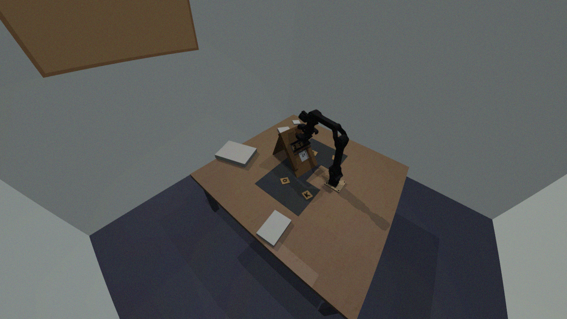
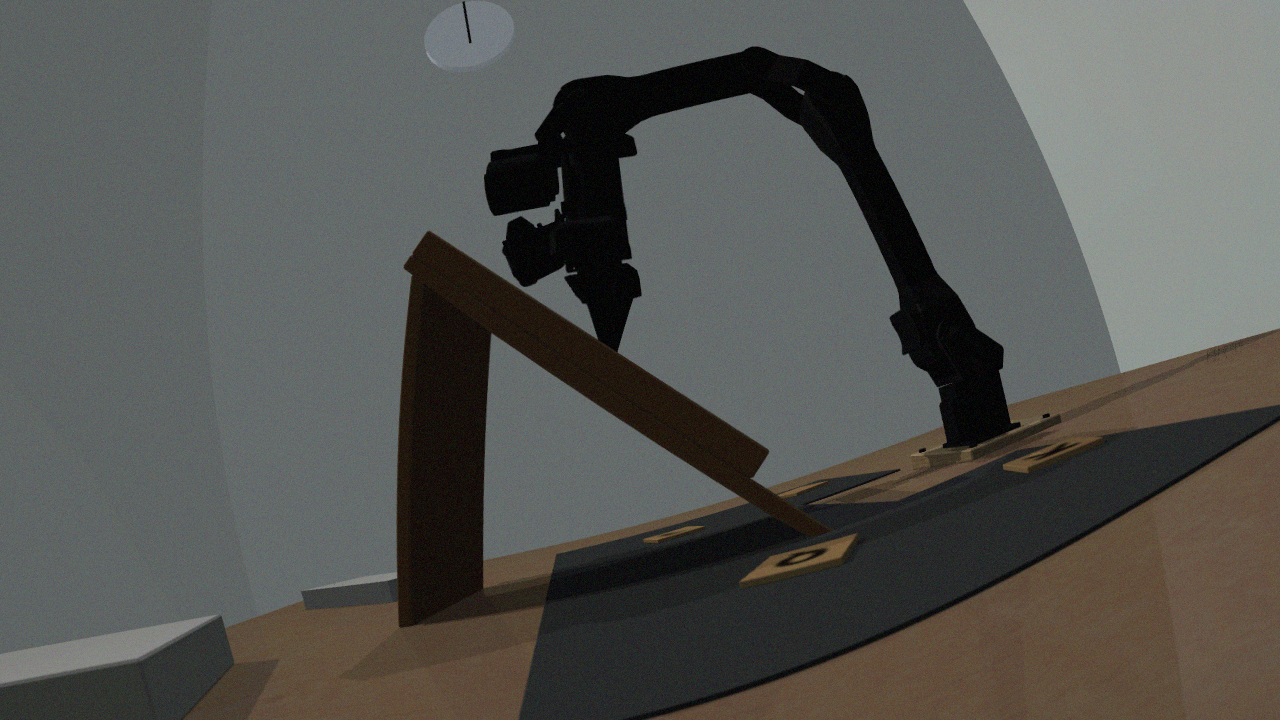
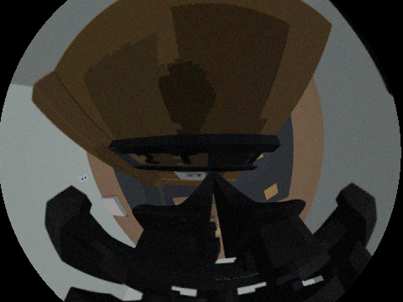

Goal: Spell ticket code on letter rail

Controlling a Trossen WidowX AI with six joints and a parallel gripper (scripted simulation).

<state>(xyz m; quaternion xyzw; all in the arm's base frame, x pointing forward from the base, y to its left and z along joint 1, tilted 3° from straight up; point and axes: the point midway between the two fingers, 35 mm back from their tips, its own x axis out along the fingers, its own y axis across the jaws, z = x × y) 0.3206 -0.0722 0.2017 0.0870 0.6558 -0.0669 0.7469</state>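
Right now the tile marked T is 2 cm ahead of my gripper tip, 3 cm to the left of it and 2 cm below it. Also, from my gripper tip: tile marked 2: 4 cm ahead, 8 cm to the left, 2 cm below; then white ticket: 3 cm behind, 4 cm to the left, 9 cm below; then dark mat: 12 cm behind, 6 cm to the left, 18 cm below.
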